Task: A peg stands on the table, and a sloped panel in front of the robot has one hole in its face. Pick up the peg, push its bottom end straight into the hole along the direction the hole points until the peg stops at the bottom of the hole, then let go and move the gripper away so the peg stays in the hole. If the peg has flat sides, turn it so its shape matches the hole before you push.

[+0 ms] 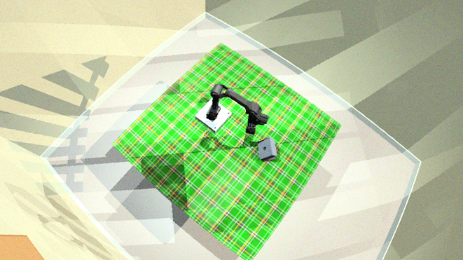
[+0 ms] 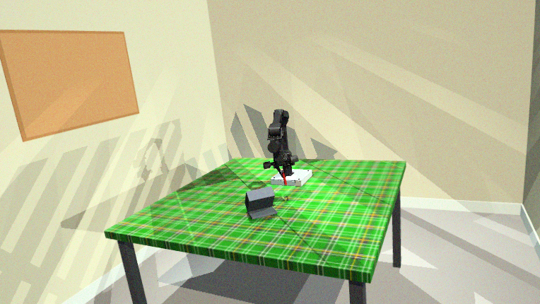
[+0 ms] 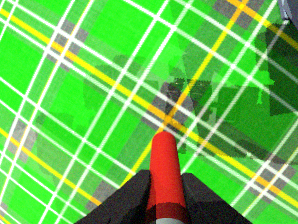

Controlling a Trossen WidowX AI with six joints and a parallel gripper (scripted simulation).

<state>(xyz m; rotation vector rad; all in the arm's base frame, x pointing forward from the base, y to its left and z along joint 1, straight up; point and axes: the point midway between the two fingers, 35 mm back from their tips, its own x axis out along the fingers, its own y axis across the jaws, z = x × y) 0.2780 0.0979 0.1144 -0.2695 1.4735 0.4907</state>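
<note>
The grey sloped panel is 190 mm ahead of my gripper tip, 60 mm to the right of it and 50 mm below it. Also, from my gripper tip: red peg (20 mm above).
</note>
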